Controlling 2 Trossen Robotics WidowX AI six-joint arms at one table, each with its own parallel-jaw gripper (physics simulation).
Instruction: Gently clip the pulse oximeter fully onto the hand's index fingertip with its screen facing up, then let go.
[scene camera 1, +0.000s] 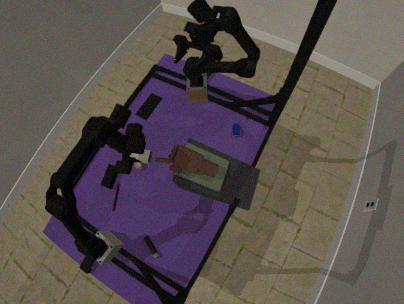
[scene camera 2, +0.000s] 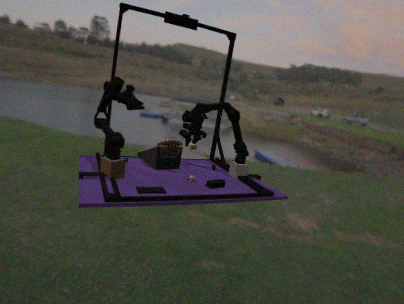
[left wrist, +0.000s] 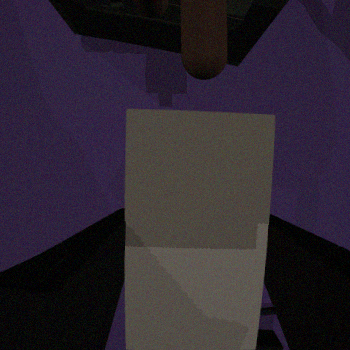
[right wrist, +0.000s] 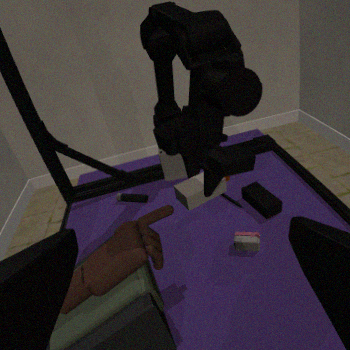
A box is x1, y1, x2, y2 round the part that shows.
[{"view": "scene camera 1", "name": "left gripper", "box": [110, 123, 145, 173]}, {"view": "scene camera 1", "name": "right gripper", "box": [173, 21, 222, 70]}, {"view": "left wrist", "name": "left gripper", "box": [0, 208, 349, 349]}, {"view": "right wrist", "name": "left gripper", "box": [153, 100, 254, 196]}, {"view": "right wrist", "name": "right gripper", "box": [0, 216, 349, 349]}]
